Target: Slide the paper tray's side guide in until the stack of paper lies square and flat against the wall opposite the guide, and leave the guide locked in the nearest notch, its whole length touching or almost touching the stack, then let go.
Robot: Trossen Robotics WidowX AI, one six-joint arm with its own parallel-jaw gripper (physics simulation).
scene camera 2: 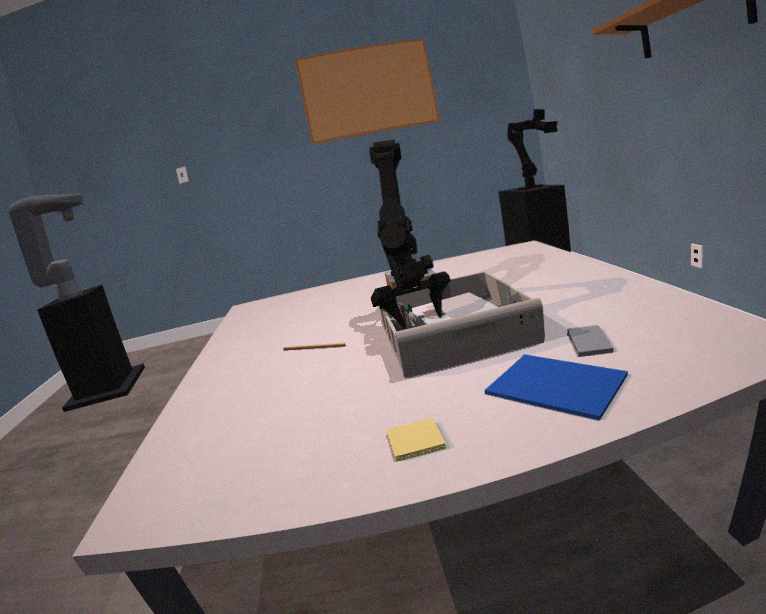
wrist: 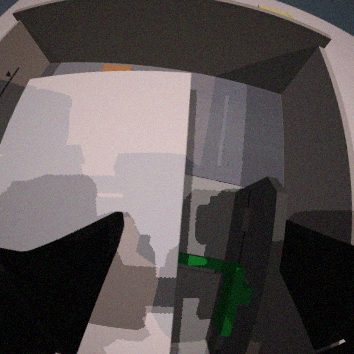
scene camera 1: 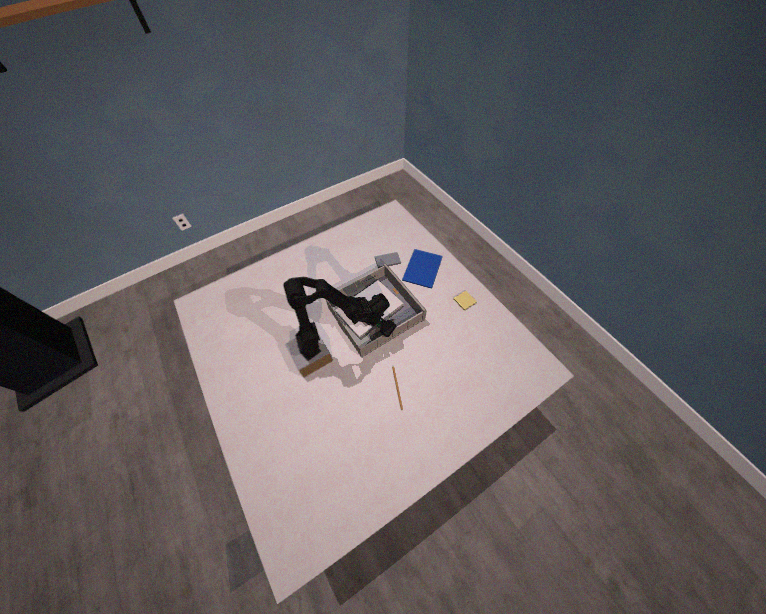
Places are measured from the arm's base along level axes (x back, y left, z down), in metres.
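Pixels of known places: gripper, between the fingertips: (scene camera 2: 423, 322) (wrist: 192, 219) (scene camera 1: 383, 319); arm's base, origin of its link: (scene camera 1: 310, 350).
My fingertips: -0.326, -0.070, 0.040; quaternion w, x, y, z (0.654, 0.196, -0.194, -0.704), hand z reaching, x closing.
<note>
For each thing: its middle in the pictures, then the offset to it from my fingertips, as dx, dy, dz. "spot": a spot on its surface instead.
- grey paper tray, middle of its body: (wrist: 85, 192) (scene camera 2: 451, 314) (scene camera 1: 374, 307) -0.010, +0.070, -0.004
- paper, middle of its body: (wrist: 66, 208) (scene camera 2: 460, 317) (scene camera 1: 369, 307) +0.002, +0.095, +0.013
- side guide, middle of its body: (wrist: 223, 276) (scene camera 2: 409, 321) (scene camera 1: 380, 327) +0.034, -0.021, +0.000
- blue book, middle of its body: (scene camera 2: 557, 383) (scene camera 1: 422, 268) -0.356, +0.112, +0.039
- grey block, middle of its body: (scene camera 2: 589, 339) (scene camera 1: 387, 260) -0.260, +0.266, +0.038
- yellow note pad, middle of its body: (scene camera 2: 415, 438) (wrist: 277, 18) (scene camera 1: 465, 300) -0.364, -0.156, +0.038
- pencil, middle of its body: (scene camera 2: 313, 347) (scene camera 1: 397, 387) +0.147, -0.250, +0.040
- orange patch, a spot on its surface: (wrist: 117, 67) spot: -0.153, +0.088, +0.024
The grey paper tray (scene camera 1: 409, 328) (scene camera 2: 473, 340) (wrist: 170, 37) holds a white stack of paper (scene camera 2: 469, 307) (wrist: 120, 115). In the wrist view the side guide (wrist: 260, 225) is a dark upright plate right of the stack, with a strip of tray floor between its plate and the stack's edge. Its green latch (wrist: 232, 295) has an arm reaching left towards that edge. My gripper (scene camera 2: 422, 320) (wrist: 192, 219) is open and low inside the tray, one finger on each side of the guide's plate. The left finger is over the stack. The stack's near part and its contact with the opposite wall are hidden.
A blue book (scene camera 1: 422, 267) (scene camera 2: 557, 385), a grey block (scene camera 1: 387, 259) (scene camera 2: 590, 340) and a yellow note pad (scene camera 1: 464, 299) (scene camera 2: 416, 438) lie outside the tray. A pencil (scene camera 1: 397, 388) (scene camera 2: 313, 346) lies off its guide side. An orange patch (wrist: 117, 67) shows beyond the stack's far edge.
</note>
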